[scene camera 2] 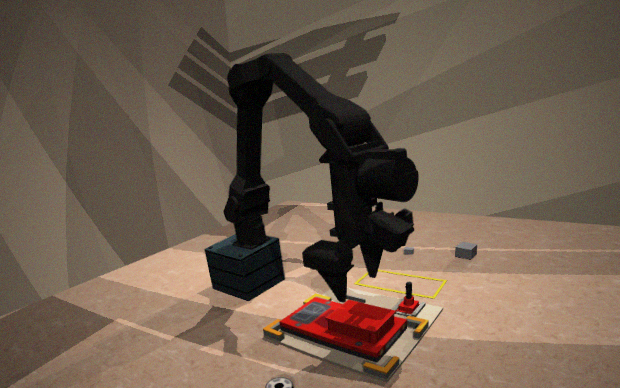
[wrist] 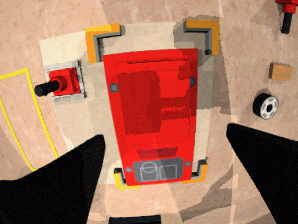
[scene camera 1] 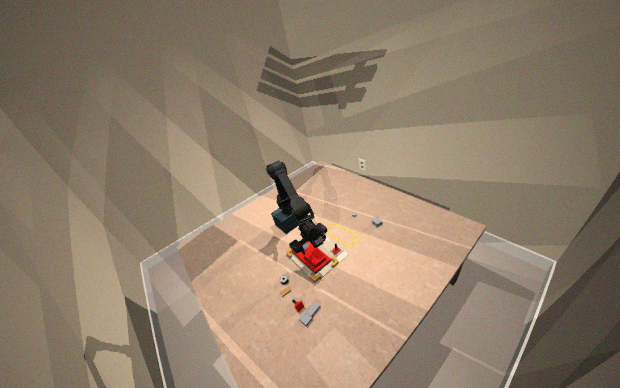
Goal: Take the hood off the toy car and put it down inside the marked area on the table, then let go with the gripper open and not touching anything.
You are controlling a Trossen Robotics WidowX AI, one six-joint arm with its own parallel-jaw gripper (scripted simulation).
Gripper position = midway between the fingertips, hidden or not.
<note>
My gripper [scene camera 2: 358,289] is open, holding nothing.
My gripper also shows in the wrist view [wrist: 167,135].
</note>
